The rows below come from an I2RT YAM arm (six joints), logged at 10 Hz.
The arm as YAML. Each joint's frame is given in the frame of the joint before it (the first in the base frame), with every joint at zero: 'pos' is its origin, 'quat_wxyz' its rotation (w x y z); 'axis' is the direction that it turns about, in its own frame. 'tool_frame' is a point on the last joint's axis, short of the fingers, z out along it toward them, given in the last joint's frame.
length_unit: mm
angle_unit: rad
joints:
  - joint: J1
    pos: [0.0, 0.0, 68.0]
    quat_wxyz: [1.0, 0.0, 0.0, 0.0]
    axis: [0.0, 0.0, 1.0]
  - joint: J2
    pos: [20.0, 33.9, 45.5]
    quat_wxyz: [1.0, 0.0, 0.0, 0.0]
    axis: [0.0, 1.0, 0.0]
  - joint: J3
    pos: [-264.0, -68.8, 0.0]
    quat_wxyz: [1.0, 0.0, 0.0, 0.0]
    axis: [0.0, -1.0, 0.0]
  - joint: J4
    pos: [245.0, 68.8, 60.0]
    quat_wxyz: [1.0, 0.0, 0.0, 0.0]
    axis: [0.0, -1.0, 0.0]
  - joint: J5
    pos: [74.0, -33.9, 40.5]
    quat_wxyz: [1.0, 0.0, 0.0, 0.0]
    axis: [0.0, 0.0, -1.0]
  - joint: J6
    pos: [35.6, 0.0, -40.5]
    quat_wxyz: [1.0, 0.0, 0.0, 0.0]
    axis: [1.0, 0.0, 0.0]
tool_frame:
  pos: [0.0, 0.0, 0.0]
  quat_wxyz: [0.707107, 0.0, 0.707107, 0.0]
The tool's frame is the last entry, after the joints.
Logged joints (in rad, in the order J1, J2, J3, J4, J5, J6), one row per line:
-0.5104 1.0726 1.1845 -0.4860 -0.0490 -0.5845
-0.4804 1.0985 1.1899 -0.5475 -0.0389 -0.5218
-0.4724 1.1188 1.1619 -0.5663 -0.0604 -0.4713
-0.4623 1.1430 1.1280 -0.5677 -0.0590 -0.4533
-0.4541 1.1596 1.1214 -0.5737 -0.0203 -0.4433
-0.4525 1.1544 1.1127 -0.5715 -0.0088 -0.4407
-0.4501 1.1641 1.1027 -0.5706 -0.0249 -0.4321
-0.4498 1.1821 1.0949 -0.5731 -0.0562 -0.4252
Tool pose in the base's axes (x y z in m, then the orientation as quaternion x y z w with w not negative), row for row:
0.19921 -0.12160 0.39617 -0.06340 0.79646 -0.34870 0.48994
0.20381 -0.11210 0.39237 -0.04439 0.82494 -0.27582 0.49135
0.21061 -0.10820 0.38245 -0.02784 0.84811 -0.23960 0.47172
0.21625 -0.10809 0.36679 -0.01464 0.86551 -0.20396 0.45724
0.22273 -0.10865 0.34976 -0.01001 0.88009 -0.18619 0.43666
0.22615 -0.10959 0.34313 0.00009 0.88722 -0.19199 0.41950
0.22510 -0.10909 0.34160 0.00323 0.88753 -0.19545 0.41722
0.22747 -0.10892 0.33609 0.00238 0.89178 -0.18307 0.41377
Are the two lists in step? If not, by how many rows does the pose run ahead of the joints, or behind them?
The pose runs 1 row behind the joints: the pose in row i belongs to the joints in row i - 1.
